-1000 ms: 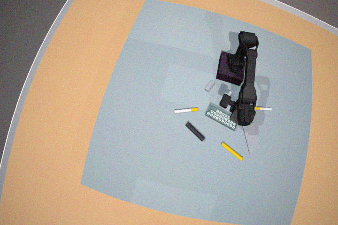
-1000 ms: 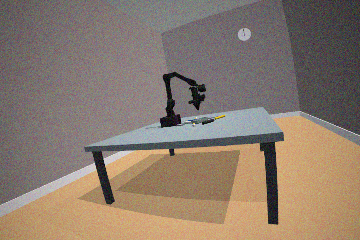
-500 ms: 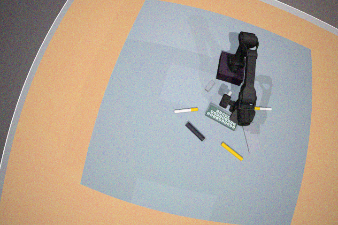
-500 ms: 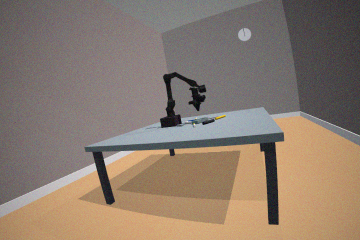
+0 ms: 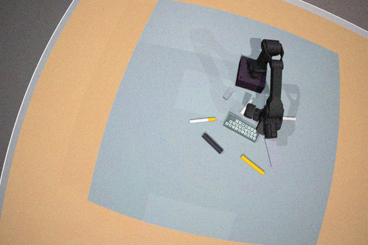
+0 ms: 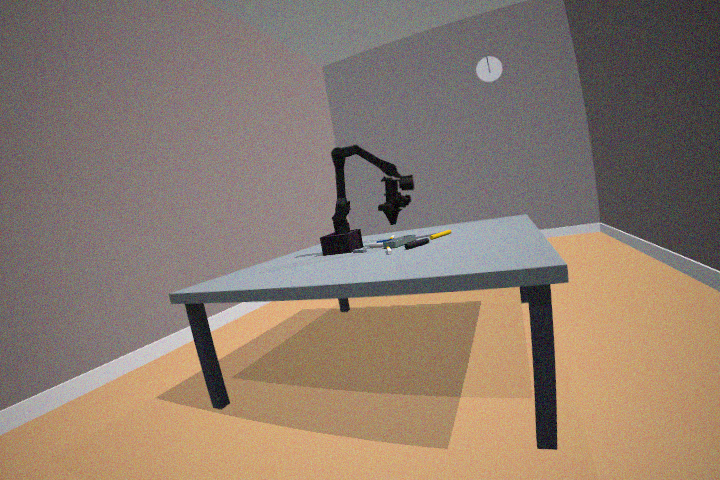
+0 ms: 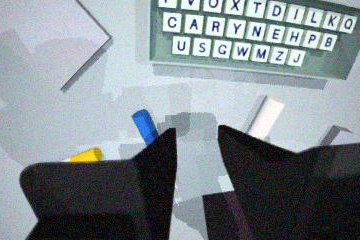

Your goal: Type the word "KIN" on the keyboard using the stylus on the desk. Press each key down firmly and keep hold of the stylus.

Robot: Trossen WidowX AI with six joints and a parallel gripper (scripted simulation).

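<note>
Right now the blue stylus is 9 cm behind my gripper tip, 5 cm to the left of it and 8 cm below it. The rest, counted from my gripper tip: yellow rod 21 cm ahead, 8 cm below; then pale flat pad 13 cm ahead, 11 cm to the left, 8 cm below; then white cylinder 8 cm behind, 6 cm to the right, 8 cm below.
</note>
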